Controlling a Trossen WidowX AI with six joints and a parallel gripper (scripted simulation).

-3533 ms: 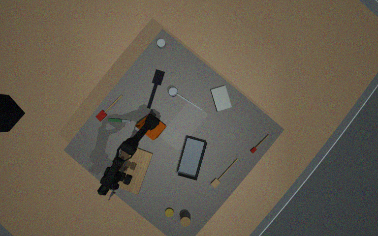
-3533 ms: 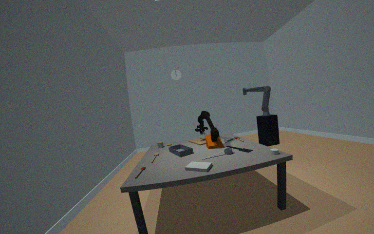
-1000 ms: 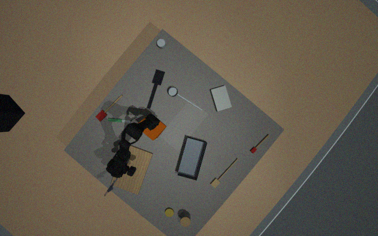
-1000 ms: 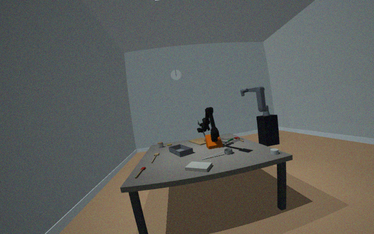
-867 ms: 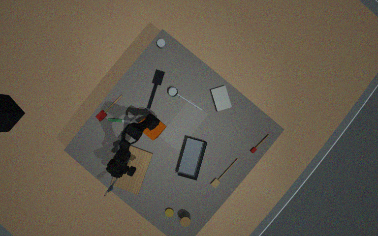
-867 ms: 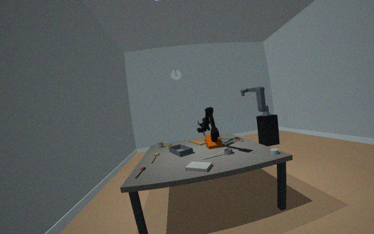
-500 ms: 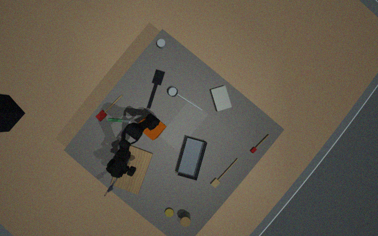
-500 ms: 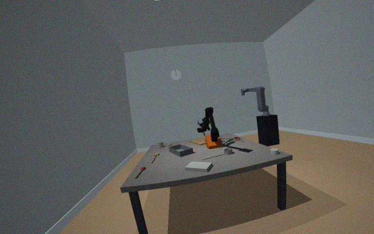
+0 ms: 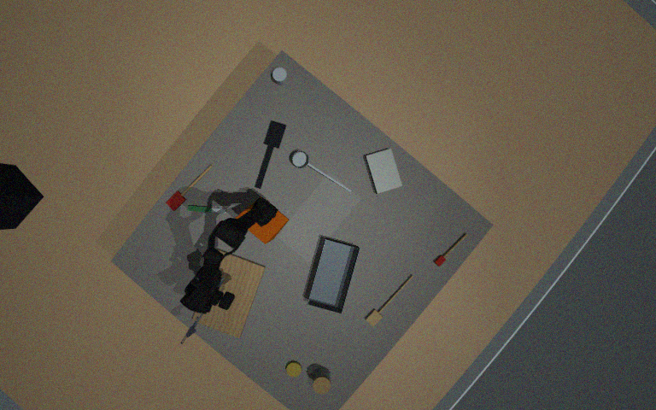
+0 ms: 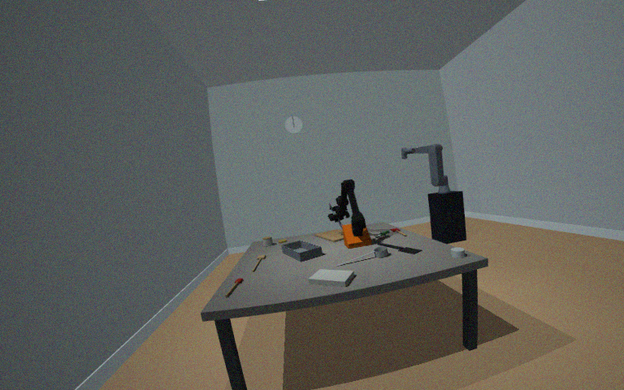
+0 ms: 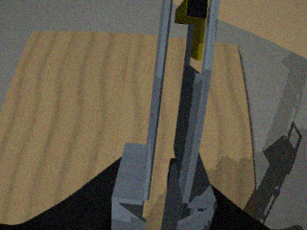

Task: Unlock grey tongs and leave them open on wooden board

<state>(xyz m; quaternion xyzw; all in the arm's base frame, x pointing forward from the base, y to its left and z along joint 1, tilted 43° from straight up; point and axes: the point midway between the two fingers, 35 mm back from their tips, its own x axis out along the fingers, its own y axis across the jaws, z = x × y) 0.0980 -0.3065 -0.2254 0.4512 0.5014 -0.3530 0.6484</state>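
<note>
Now: the wooden board 2 cm ahead of my gripper tip, 2 cm to the left of it and 11 cm below it. Also, from my gripper tip: yellow lock piece: 1 cm to the right, 7 cm above; then green-handled tool: 32 cm behind, 24 cm to the left, 11 cm below; then roasting tin: 30 cm ahead, 43 cm to the left, 9 cm below.
</note>
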